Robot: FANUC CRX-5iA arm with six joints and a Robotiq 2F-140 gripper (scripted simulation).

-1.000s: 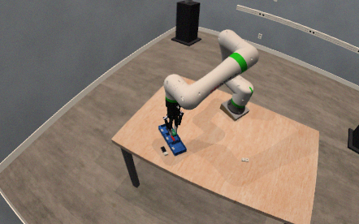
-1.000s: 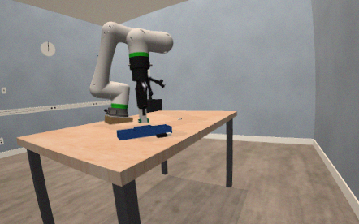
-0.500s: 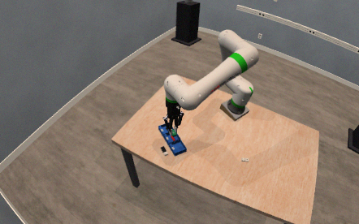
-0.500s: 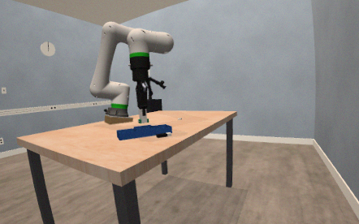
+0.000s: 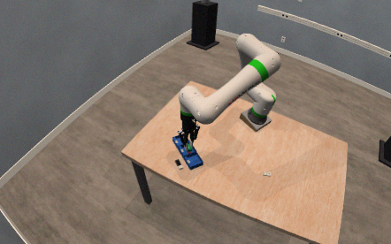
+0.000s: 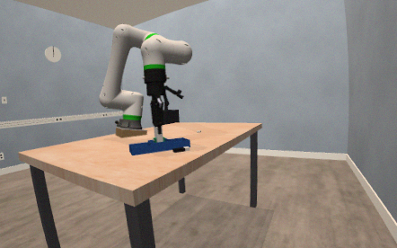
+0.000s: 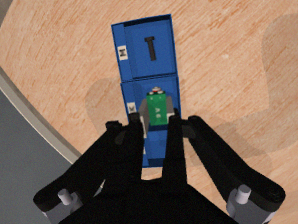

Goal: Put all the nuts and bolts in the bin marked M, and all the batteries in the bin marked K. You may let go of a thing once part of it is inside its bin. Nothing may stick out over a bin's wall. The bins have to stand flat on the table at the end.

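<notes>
Right now the joined blue bins is 10 mm ahead of my hand and 50 mm below it. Also, from my hand: red battery: 50 mm below; then green battery: 10 mm to the right, 30 mm below; then small dark bolt: 40 mm behind, 80 mm to the right, 50 mm below.
</notes>
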